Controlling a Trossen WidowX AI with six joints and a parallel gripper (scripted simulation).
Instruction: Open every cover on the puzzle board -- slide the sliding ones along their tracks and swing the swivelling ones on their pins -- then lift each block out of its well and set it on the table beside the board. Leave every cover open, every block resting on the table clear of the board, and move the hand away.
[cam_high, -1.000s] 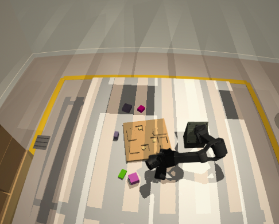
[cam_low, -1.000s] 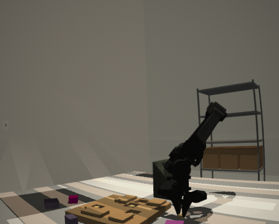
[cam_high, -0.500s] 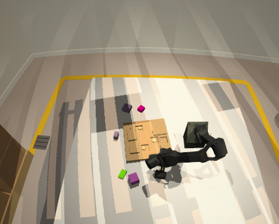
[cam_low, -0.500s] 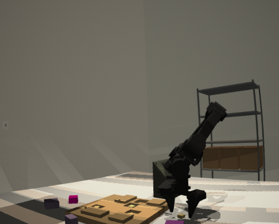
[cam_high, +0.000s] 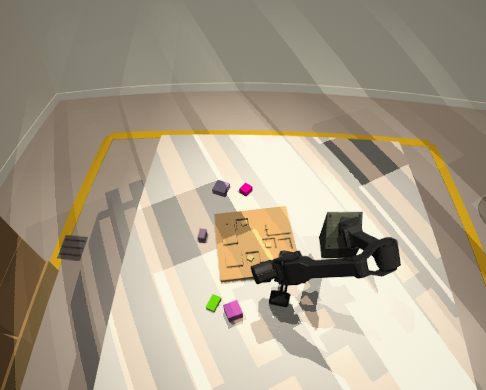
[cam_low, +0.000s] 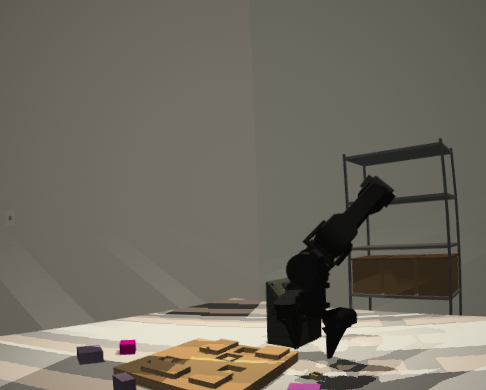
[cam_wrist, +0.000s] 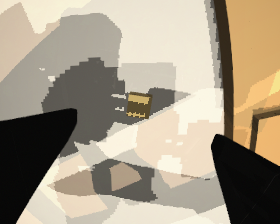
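Now: gripper tip 18 cm to the left of the tan puzzle board, 10 cm short of it and 3 cm above it. The rest, counted from my gripper tip: green block 23 cm ahead, 7 cm to the left, 5 cm below; then magenta block 45 cm to the right, 18 cm ahead, 4 cm below.
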